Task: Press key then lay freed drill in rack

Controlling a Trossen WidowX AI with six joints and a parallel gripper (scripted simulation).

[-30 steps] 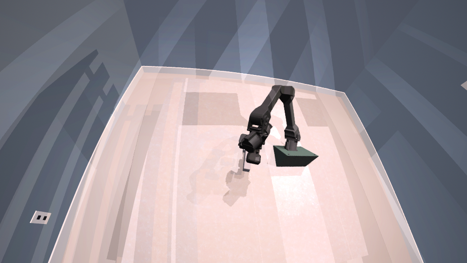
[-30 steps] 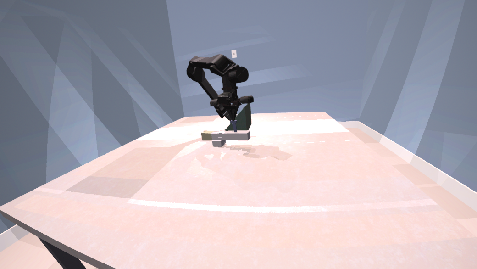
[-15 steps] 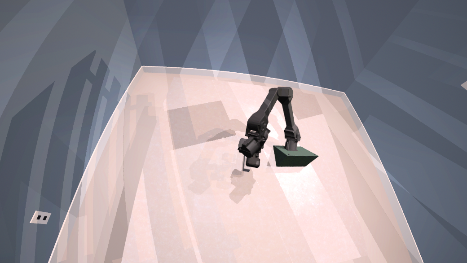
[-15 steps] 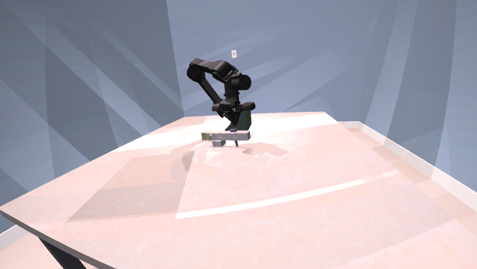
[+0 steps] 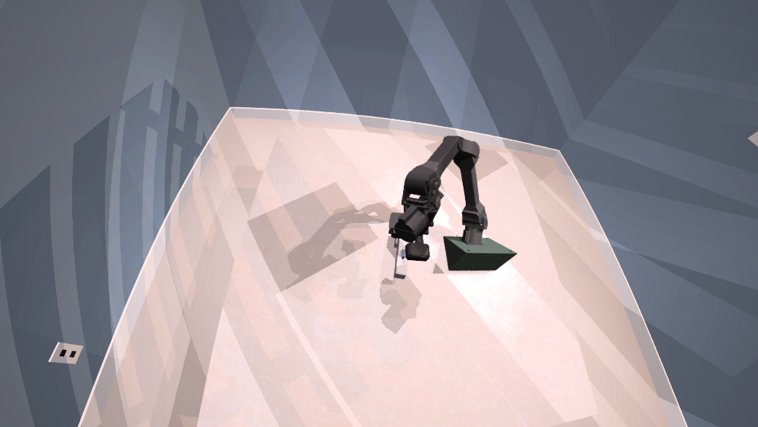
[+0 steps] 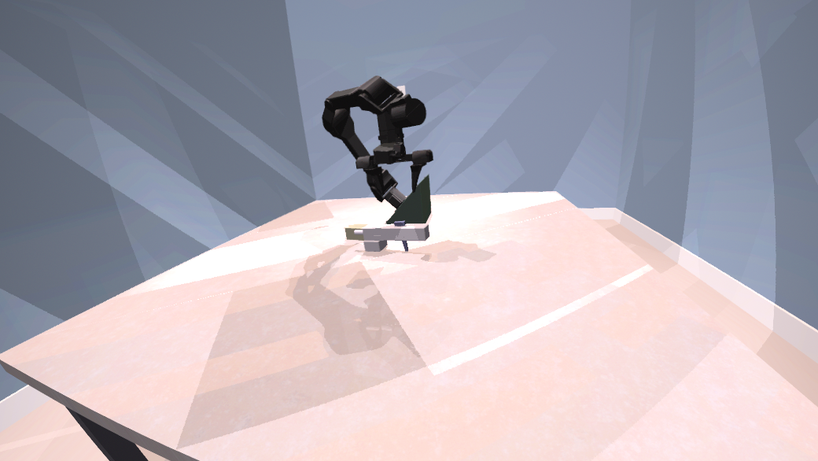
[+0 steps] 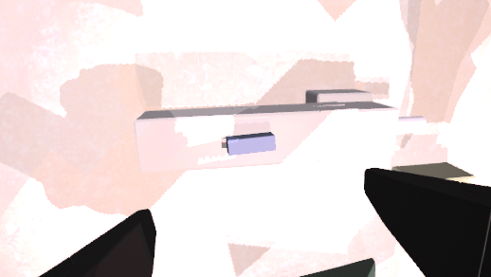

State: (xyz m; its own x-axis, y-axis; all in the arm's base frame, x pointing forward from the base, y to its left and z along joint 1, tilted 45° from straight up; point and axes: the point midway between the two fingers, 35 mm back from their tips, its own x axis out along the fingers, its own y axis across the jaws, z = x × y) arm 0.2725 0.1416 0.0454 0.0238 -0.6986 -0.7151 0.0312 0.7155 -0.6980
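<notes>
Now: gripper tip 2 cm past the drill, 8 cm to the left of it and 11 cm above it. Also, from my gripper tip: rack (11 cm behind, 18 cm to the right, 14 cm below); then blue key (11 cm below).
</notes>
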